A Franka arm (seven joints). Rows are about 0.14 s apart.
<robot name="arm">
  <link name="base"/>
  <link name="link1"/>
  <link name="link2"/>
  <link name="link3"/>
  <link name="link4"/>
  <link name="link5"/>
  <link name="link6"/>
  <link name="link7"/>
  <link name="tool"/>
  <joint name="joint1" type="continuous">
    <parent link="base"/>
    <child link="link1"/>
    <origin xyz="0 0 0.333" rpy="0 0 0"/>
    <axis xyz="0 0 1"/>
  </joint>
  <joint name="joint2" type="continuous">
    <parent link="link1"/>
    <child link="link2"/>
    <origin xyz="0 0 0" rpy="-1.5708 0 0"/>
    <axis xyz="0 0 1"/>
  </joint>
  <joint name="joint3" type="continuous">
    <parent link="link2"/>
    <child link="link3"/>
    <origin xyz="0 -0.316 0" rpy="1.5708 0 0"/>
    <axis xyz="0 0 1"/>
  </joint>
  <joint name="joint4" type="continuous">
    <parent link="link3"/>
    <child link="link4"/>
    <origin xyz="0.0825 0 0" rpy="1.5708 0 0"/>
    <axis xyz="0 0 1"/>
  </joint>
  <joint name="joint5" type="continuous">
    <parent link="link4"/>
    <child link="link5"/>
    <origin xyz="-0.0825 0.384 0" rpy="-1.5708 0 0"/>
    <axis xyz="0 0 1"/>
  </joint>
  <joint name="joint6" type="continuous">
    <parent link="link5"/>
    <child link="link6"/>
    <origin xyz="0 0 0" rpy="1.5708 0 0"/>
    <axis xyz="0 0 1"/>
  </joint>
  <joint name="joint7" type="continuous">
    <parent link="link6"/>
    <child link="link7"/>
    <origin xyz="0.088 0 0" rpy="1.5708 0 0"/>
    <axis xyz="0 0 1"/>
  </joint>
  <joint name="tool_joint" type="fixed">
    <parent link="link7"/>
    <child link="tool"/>
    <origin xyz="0 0 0.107" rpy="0 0 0"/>
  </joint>
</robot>
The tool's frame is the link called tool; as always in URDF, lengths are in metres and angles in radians. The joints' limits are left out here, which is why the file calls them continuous.
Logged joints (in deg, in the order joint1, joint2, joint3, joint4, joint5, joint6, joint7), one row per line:
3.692 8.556 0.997 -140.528 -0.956 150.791 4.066
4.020 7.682 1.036 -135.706 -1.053 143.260 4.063
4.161 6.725 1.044 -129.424 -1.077 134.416 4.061
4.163 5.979 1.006 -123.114 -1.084 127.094 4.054
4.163 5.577 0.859 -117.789 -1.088 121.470 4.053
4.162 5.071 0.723 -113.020 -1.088 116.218 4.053
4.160 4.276 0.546 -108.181 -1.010 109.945 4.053
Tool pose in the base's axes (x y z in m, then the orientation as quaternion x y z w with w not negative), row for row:
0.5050 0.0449 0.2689 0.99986 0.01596 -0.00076 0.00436
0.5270 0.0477 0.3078 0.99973 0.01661 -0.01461 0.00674
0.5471 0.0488 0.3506 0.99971 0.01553 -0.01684 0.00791
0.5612 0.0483 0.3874 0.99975 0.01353 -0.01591 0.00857
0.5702 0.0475 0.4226 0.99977 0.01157 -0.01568 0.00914
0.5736 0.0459 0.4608 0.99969 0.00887 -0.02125 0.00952
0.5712 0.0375 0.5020 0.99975 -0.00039 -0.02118 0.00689
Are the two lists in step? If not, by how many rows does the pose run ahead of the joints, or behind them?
The pose runs 1 row ahead of the joints: the pose in row i belongs to the joints in row i + 1.
